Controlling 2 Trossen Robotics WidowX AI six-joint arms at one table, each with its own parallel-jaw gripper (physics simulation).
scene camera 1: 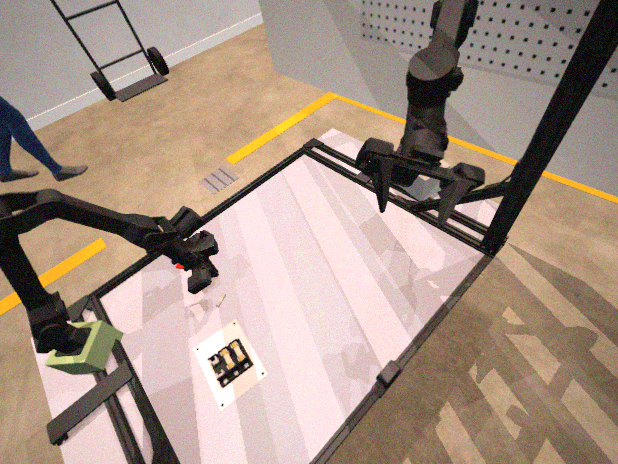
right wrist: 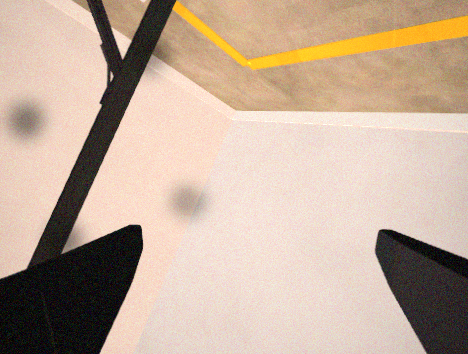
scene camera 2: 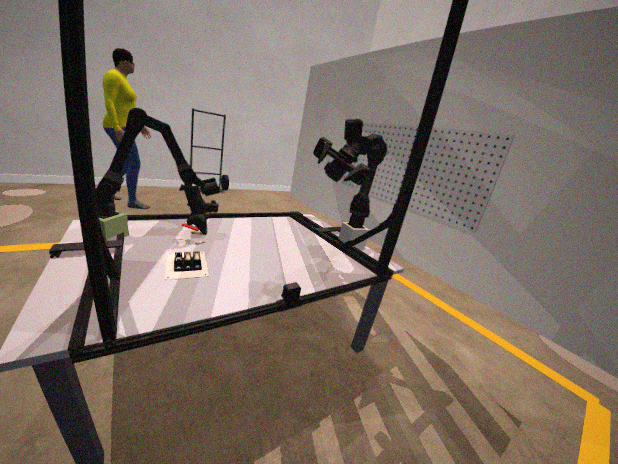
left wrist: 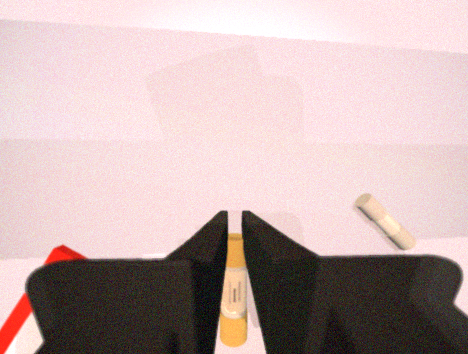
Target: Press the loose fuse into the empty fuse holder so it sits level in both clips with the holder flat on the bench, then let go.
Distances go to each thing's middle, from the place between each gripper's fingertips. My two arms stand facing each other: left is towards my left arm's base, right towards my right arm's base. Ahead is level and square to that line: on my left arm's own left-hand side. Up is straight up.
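Scene:
Pale fuse (left wrist: pixel 366 203): 280 mm ahead of my right hand, 370 mm below it and 370 mm to the left of it. Red-framed white card (left wrist: pixel 25 326): 370 mm below my right hand, 460 mm ahead of it, 410 mm to the left of it.
Relative to my left hand, the fuse is 1 cm to the left and 9 cm behind; the card is 6 cm to the left and 9 cm ahead.

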